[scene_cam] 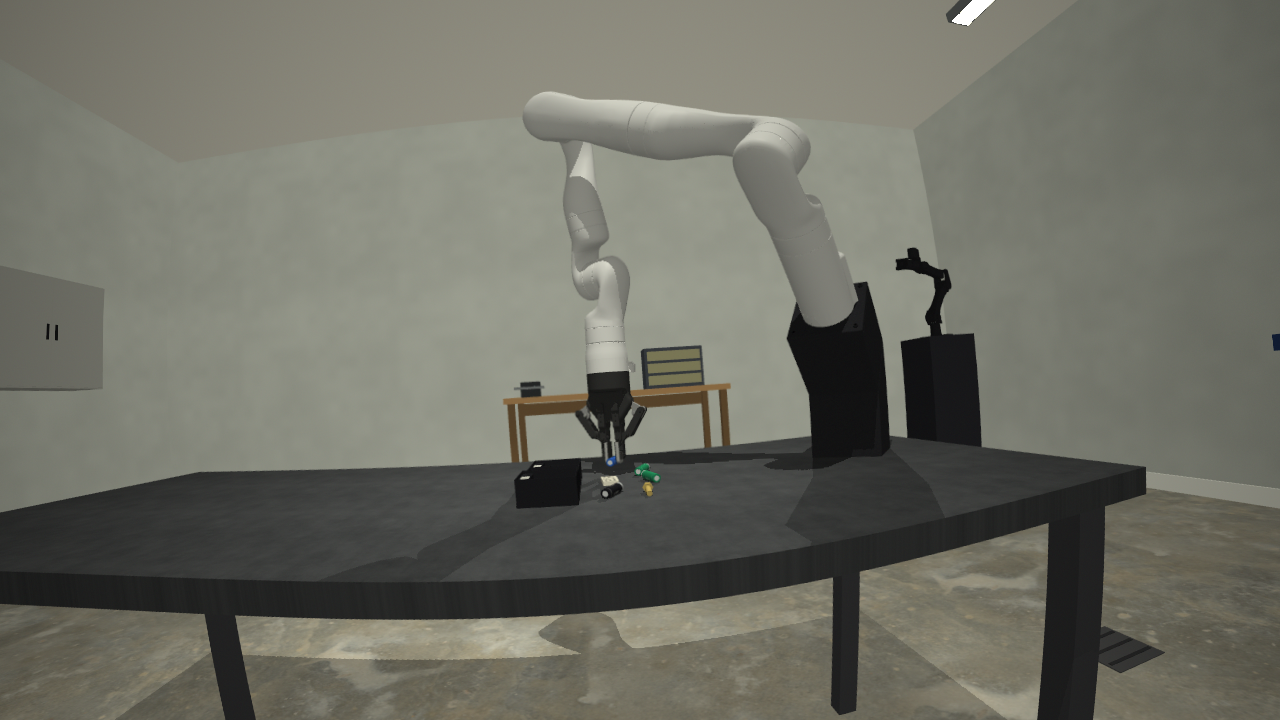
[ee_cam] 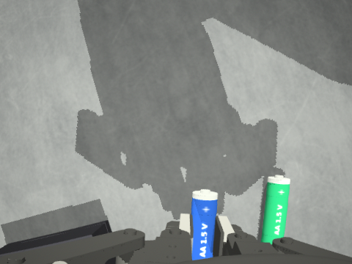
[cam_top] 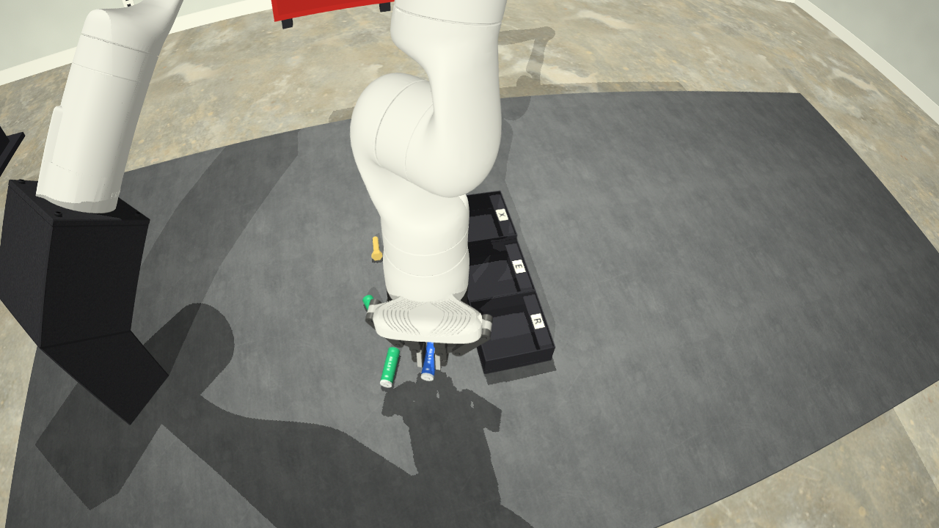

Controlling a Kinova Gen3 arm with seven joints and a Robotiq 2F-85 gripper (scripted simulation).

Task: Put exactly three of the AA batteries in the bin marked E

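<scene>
The black bin marked E is 100 mm ahead of my hand, 110 mm to the left of it and 20 mm below it. From my hand the other things lie so: white domino: 10 mm ahead, 80 mm to the left, 40 mm below; blue AA battery: 20 mm below; black AA battery: 180 mm to the left, 30 mm below.
</scene>
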